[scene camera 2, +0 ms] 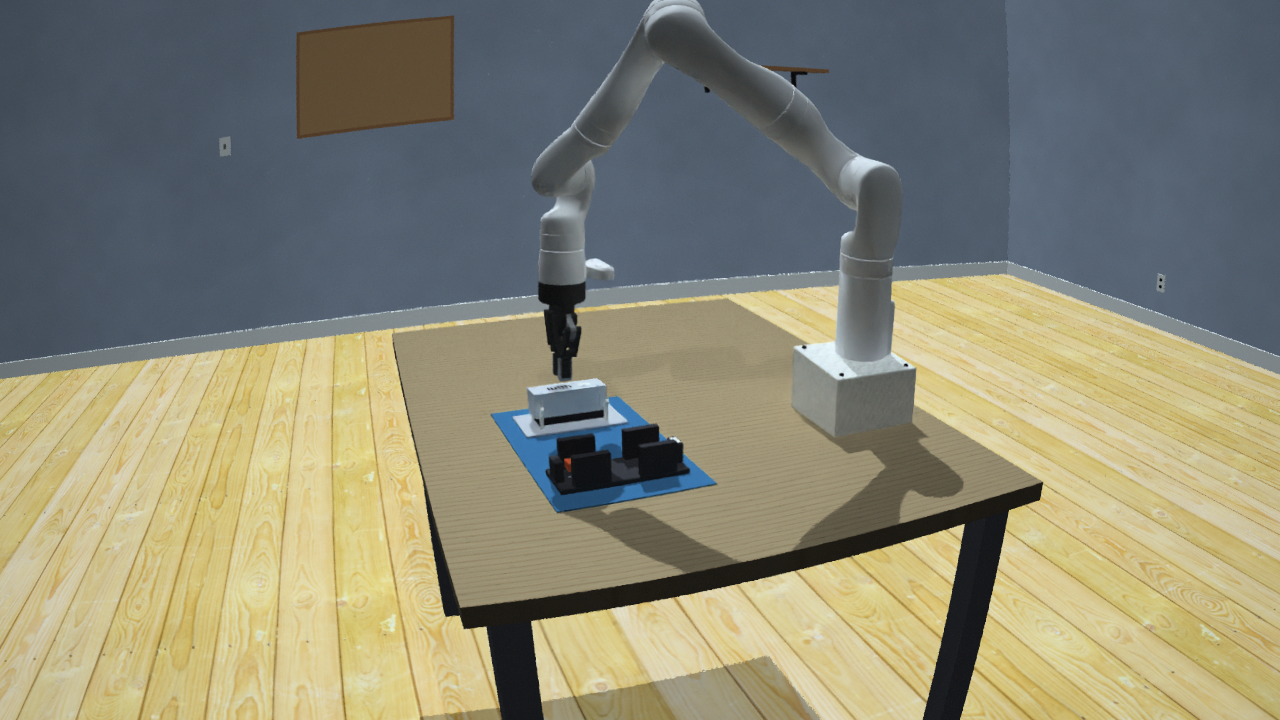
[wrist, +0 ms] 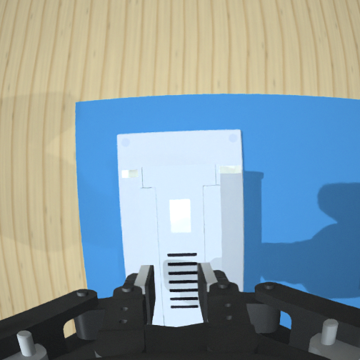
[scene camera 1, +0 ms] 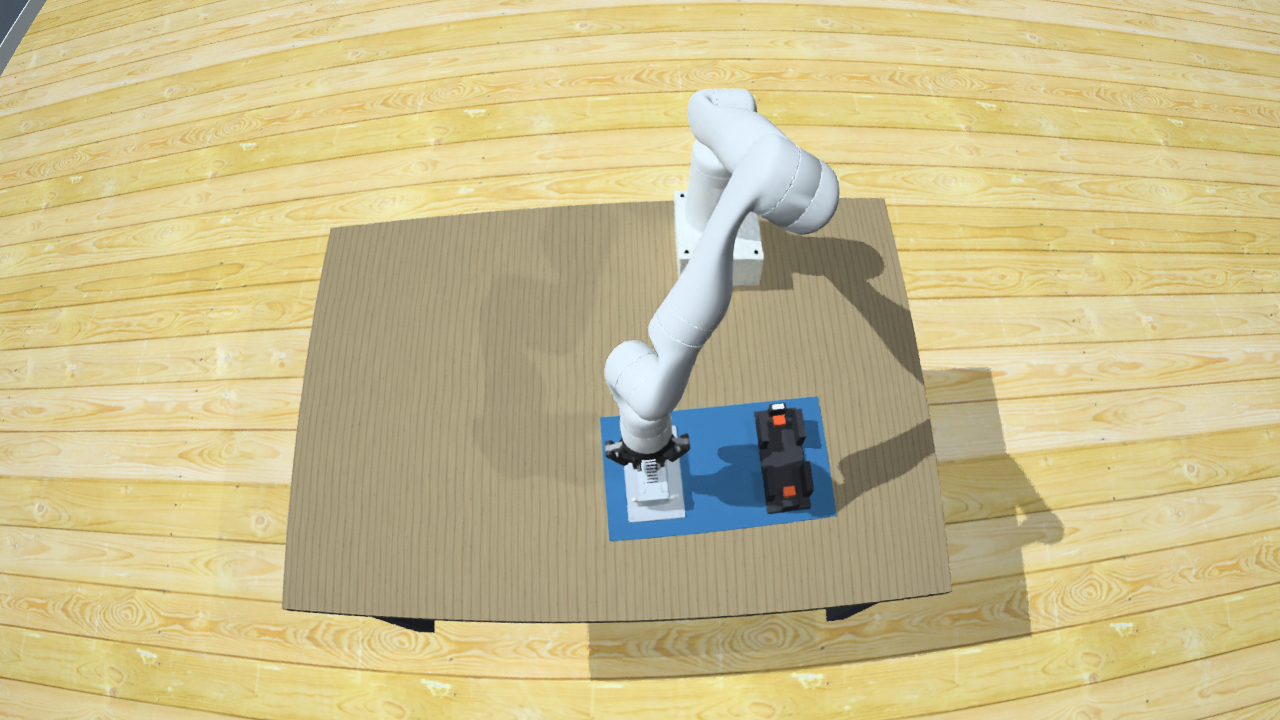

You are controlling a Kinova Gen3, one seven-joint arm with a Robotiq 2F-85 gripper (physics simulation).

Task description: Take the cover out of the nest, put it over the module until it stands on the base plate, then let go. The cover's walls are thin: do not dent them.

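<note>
The white cover point(scene camera 1: 654, 490) point(scene camera 2: 567, 398) point(wrist: 180, 242) stands upright over the white base plate point(scene camera 1: 662, 514) point(scene camera 2: 526, 424) point(wrist: 180, 150), between small pale posts. A dark strip shows low on its side in the second scene view. Whether its lower edge touches the plate everywhere is too small to tell, and the module cannot be made out under it. My gripper point(scene camera 2: 563, 370) point(wrist: 175, 279) is partly open with nothing between its fingers. The fingertips are a little above the cover's top, over its black slots. The black nest point(scene camera 1: 785, 458) point(scene camera 2: 617, 474) holds no cover.
The nest, with upright walls and orange pads, stands on the blue mat point(scene camera 1: 716, 425) point(scene camera 2: 684, 480) point(wrist: 300, 130), right of the base plate in the first scene view. The mat lies on the wooden table point(scene camera 1: 402, 402) point(scene camera 2: 805, 501). The arm's base point(scene camera 2: 863, 394) stands at the table's far side.
</note>
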